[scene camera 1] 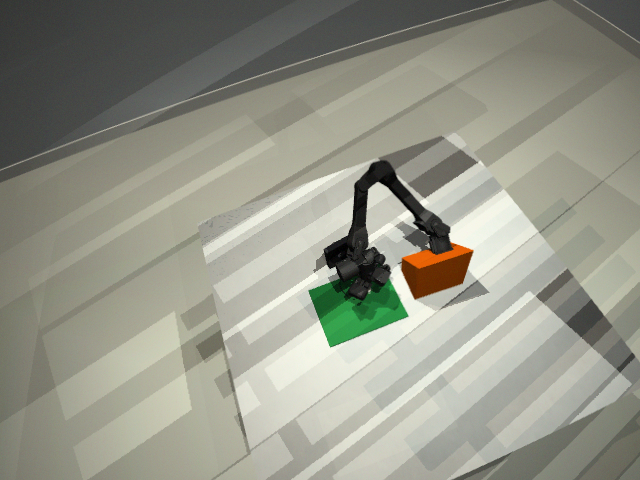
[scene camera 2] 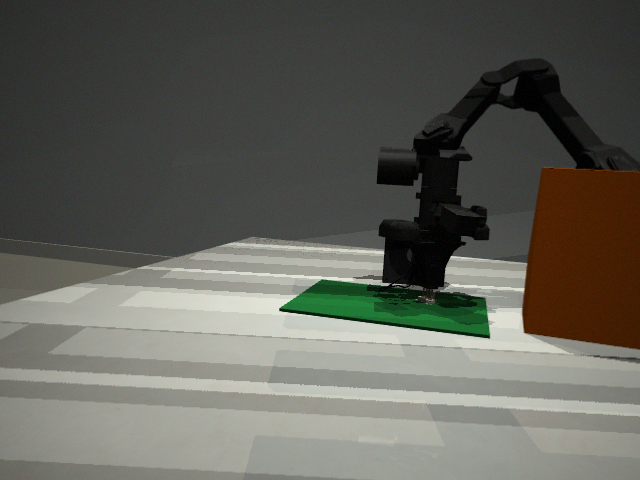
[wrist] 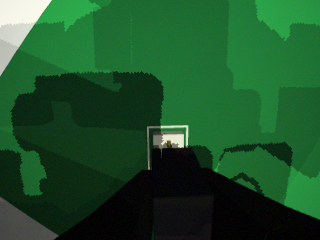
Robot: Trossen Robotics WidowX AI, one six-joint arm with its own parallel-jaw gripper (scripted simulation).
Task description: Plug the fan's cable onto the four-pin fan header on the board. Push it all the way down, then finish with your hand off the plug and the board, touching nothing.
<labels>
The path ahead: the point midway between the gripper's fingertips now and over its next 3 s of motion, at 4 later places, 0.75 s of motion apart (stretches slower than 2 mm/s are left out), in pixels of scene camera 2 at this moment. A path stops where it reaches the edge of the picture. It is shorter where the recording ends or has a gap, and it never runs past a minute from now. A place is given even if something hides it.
My gripper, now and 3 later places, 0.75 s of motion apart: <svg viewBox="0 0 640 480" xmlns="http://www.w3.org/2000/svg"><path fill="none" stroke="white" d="M430 281L430 284L429 291L430 268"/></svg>
</labels>
